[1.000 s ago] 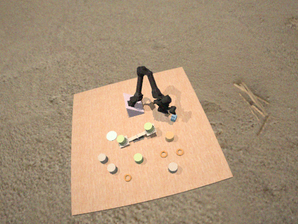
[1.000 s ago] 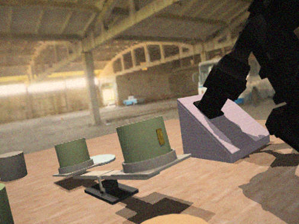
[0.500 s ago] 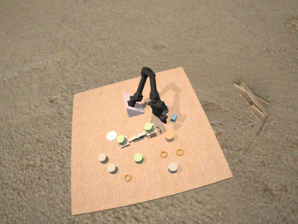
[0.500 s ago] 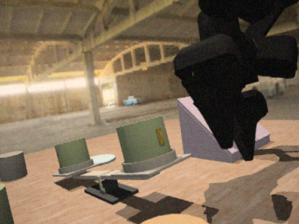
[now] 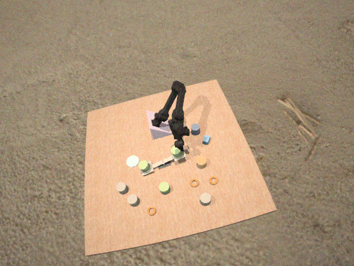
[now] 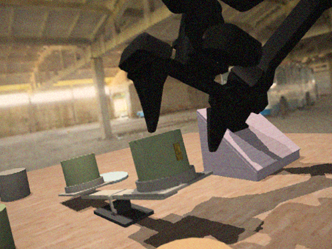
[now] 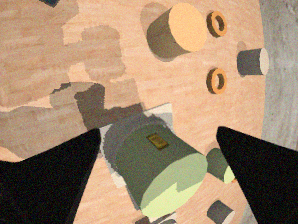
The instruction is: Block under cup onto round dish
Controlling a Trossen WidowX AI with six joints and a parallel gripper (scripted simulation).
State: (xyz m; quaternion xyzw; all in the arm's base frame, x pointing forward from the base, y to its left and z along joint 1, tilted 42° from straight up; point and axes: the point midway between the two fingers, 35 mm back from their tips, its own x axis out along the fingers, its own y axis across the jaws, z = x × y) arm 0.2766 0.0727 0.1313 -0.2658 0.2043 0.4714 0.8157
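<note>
The small block lies 30 cm to the right of my gripper tip, 9 cm below it and 2 cm ahead of it. From my gripper tip the other things lie so: small balance 16 cm to the right, 9 cm below, 1 cm ahead; then orange cylinder 12 cm to the left, 11 cm ahead, 9 cm below; then blue block 20 cm to the left, 11 cm below, 7 cm behind.
</note>
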